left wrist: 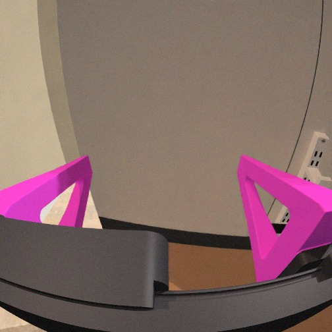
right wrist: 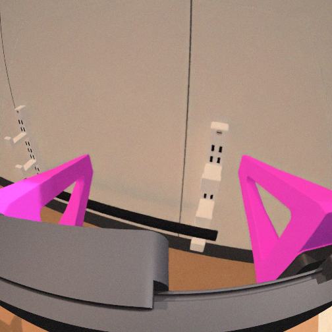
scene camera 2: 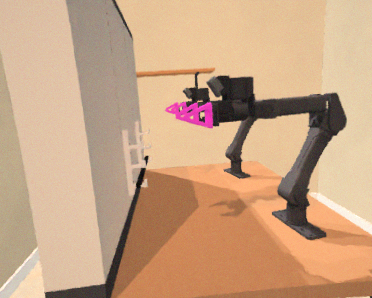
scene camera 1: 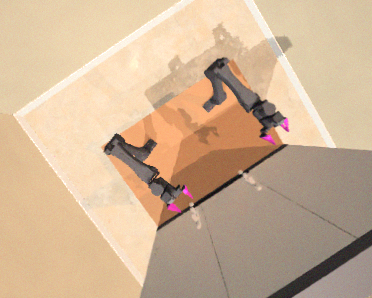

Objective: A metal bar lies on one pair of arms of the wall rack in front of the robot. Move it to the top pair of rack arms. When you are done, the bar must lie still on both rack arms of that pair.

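Note:
The dark metal bar [right wrist: 150, 220] lies across the lowest pair of rack arms in the right wrist view, its near end over the lowest arm [right wrist: 198, 244]. A dark piece of the bar [left wrist: 278, 228] shows through a finger in the left wrist view. The white wall rack [scene camera 1: 195, 218] [scene camera 2: 128, 167] [left wrist: 316, 150] [right wrist: 216, 140] has two uprights with higher arms, such as one [right wrist: 211, 177] that holds nothing. My left gripper [scene camera 1: 281, 137] [left wrist: 164, 163] and right gripper [scene camera 1: 186, 205] [right wrist: 165, 157] are open and empty, in front of the wall, above the bar.
The grey wall [scene camera 1: 280, 200] [scene camera 2: 112, 125] [left wrist: 190, 100] [right wrist: 125, 100] stands at the far edge of the orange table [scene camera 1: 215, 160] [scene camera 2: 175, 240], with a black strip along its foot. An orange rail [scene camera 2: 175, 72] shows behind the arms in scene camera 2.

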